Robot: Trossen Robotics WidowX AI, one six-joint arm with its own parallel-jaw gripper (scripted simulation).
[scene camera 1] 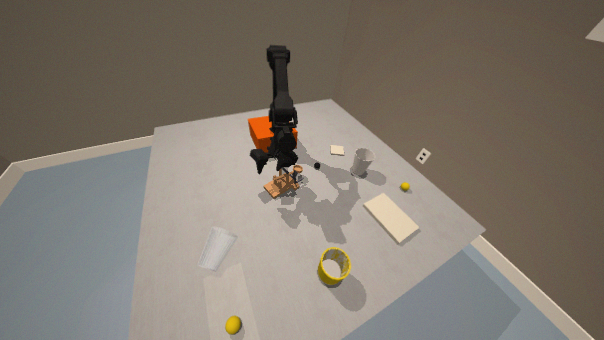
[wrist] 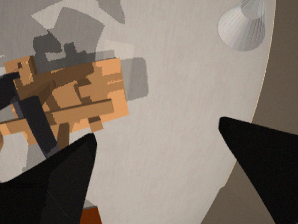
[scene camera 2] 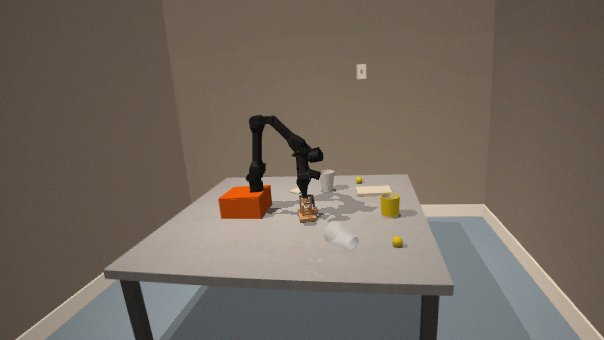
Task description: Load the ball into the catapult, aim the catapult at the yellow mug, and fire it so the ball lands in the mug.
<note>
In view: my gripper (scene camera 1: 268, 172) and a beige board (scene camera 1: 391, 218).
My gripper also shows in the wrist view (wrist: 159, 131). The wrist view misses the beige board: it is out of frame.
</note>
